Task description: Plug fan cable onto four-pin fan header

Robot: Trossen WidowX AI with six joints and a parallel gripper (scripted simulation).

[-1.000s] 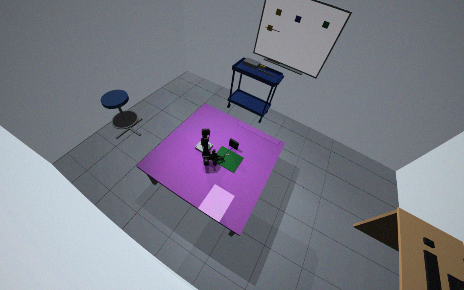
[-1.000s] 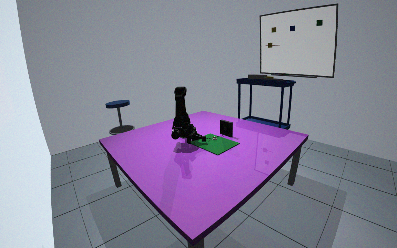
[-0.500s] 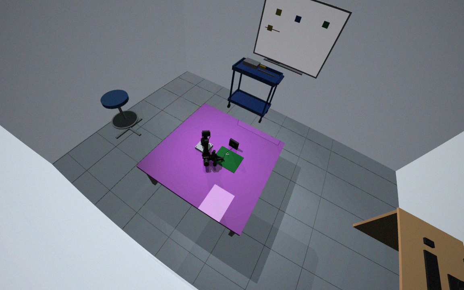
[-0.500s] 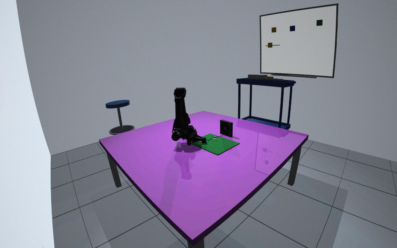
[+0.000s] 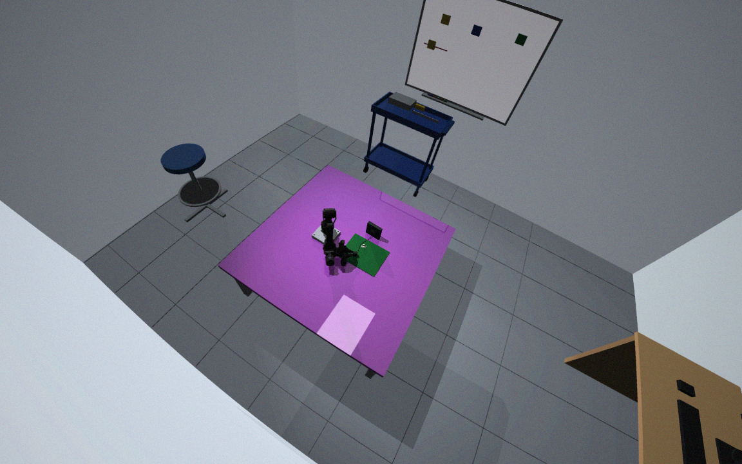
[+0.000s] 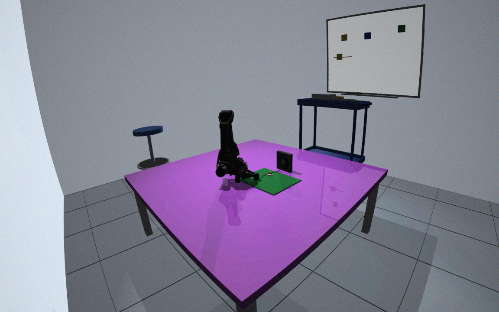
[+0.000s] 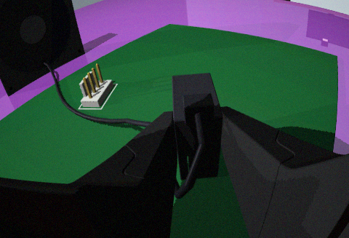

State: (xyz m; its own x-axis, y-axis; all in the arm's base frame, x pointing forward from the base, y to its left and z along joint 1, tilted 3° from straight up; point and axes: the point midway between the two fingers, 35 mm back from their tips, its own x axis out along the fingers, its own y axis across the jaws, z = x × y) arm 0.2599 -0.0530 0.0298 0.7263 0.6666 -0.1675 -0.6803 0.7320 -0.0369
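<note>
My gripper tip is 1 cm above the black fan plug. From my gripper tip the other things lie so: black fan 24 cm to the left, 2 cm above; white four-pin header 1 cm ahead, 11 cm to the left, 4 cm below; green board 5 cm ahead, 6 cm to the left, 5 cm below.
</note>
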